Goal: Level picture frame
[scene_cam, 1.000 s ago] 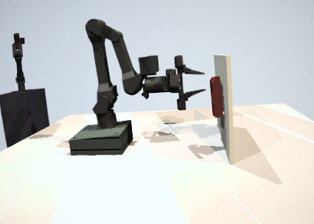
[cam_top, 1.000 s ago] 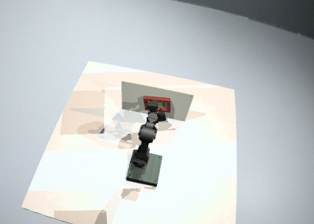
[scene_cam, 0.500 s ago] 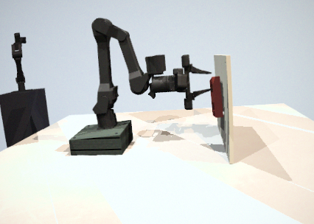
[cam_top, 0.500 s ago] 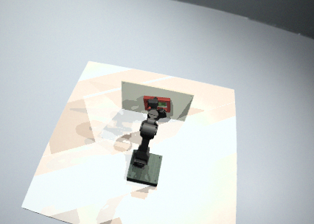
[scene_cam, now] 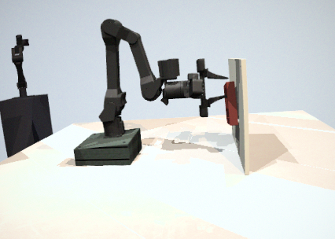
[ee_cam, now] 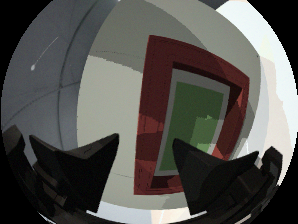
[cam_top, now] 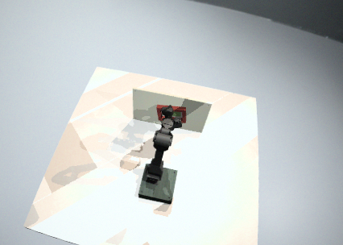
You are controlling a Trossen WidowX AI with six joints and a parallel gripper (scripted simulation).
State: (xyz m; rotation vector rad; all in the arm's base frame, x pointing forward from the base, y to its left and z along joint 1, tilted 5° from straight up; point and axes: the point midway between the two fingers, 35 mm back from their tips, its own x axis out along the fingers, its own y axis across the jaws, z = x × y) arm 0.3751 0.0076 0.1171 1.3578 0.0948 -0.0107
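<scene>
Right now the picture frame is 10 mm ahead of my gripper tip, 10 mm to the right of it and 50 mm below it. The rest, counted from my gripper tip: wall panel 20 mm ahead, 60 mm below.
</scene>
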